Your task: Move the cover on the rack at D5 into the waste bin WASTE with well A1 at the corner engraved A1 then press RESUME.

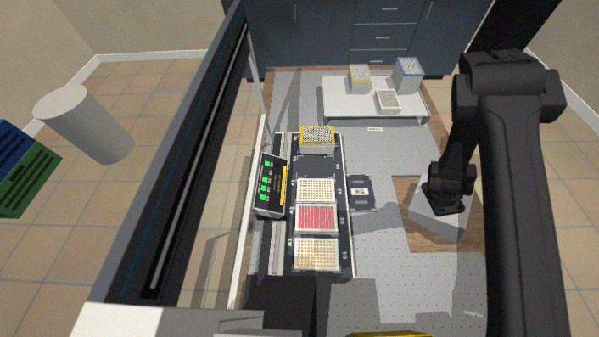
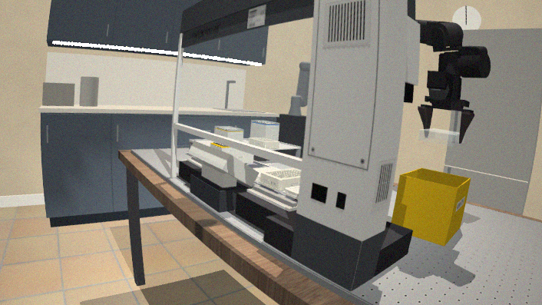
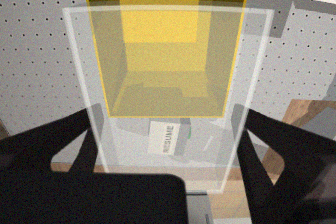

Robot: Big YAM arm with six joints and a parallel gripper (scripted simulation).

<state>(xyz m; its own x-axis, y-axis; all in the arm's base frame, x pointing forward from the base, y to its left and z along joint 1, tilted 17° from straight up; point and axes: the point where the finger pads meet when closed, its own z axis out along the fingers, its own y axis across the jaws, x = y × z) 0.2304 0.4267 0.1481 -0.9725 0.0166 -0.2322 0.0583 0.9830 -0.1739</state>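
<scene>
Right now my hand is 190 mm above the yellow waste bin. From my hand the other things lie so: clear cover (10 mm above); then liquid handler tower (330 mm ahead, 80 mm to the right, 40 mm above); then green resume key (150 mm below, 150 mm behind, 30 mm to the right).
</scene>
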